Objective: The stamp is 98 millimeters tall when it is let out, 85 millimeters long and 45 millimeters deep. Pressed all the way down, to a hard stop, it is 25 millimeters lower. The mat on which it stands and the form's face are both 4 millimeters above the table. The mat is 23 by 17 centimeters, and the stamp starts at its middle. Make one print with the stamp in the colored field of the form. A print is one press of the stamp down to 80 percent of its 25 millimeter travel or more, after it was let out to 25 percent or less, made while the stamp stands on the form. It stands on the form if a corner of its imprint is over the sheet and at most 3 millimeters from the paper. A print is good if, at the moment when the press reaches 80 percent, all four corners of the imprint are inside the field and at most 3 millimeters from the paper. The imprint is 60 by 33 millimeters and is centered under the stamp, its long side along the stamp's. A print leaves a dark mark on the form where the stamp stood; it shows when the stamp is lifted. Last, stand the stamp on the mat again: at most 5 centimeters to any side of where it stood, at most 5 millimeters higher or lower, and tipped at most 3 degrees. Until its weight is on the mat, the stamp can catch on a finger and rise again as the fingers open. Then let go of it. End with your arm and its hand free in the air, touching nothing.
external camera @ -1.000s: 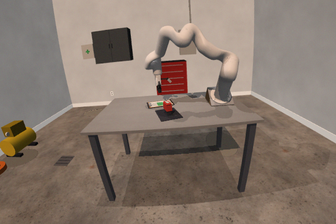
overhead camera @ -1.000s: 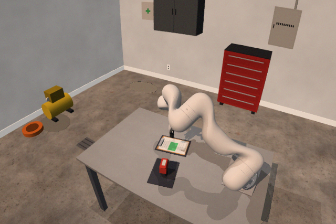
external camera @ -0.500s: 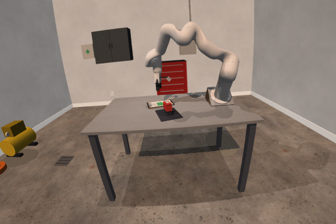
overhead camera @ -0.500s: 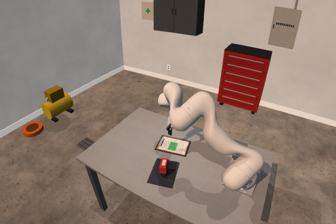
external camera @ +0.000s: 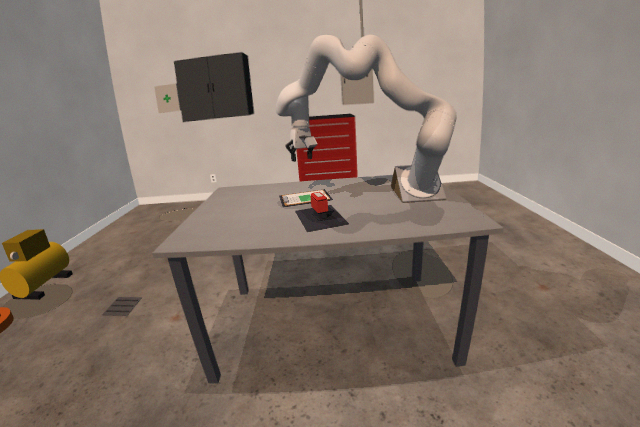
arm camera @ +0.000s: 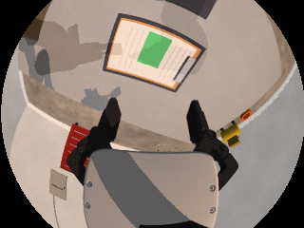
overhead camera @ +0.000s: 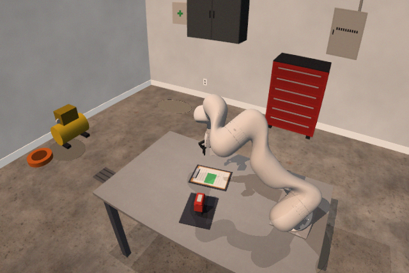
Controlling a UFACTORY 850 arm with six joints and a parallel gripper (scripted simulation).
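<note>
Now: hand 11 cm past the red stamp, 26 cm to the right of it and 16 cm above it. From my hand the other things lie so: dark mat: 11 cm behind, 26 cm to the left, 21 cm below; form: 1 cm ahead, 20 cm below.
</note>
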